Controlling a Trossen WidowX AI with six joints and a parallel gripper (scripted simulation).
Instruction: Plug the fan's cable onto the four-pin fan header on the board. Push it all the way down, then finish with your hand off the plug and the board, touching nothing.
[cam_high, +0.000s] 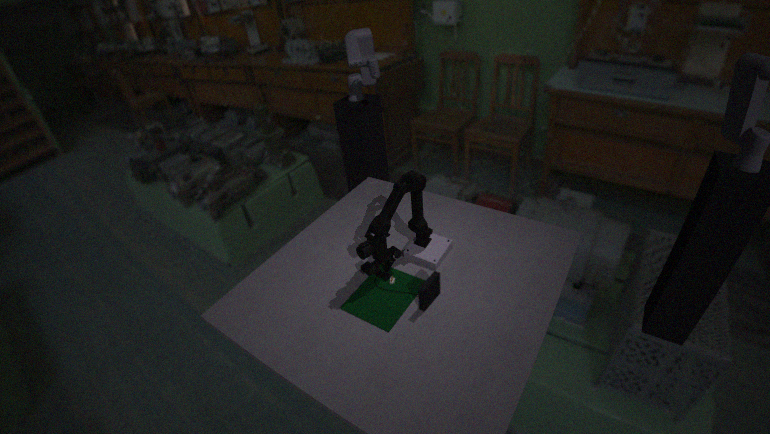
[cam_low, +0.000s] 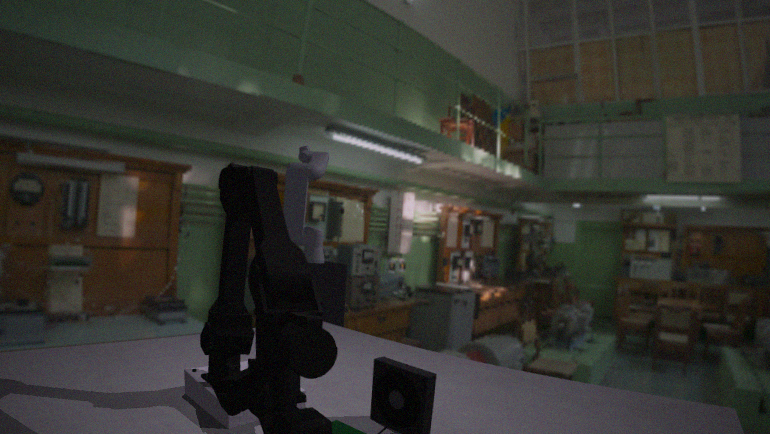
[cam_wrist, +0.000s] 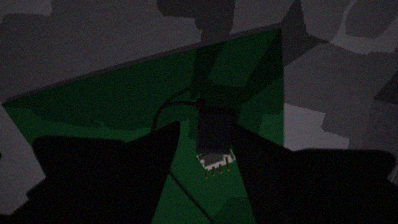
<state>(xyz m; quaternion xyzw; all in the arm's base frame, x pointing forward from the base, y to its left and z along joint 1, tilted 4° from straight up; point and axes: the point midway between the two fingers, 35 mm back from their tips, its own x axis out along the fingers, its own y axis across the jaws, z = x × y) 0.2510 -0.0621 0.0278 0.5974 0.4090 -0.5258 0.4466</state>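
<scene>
Now: the dark plug 1 cm behind my gripper tip, 1 cm to the left of it and 1 cm below it. Round my gripper tip: black fan (2 cm ahead, 24 cm to the left, 4 cm above); green board (8 cm ahead, 6 cm to the left, 4 cm below).
</scene>
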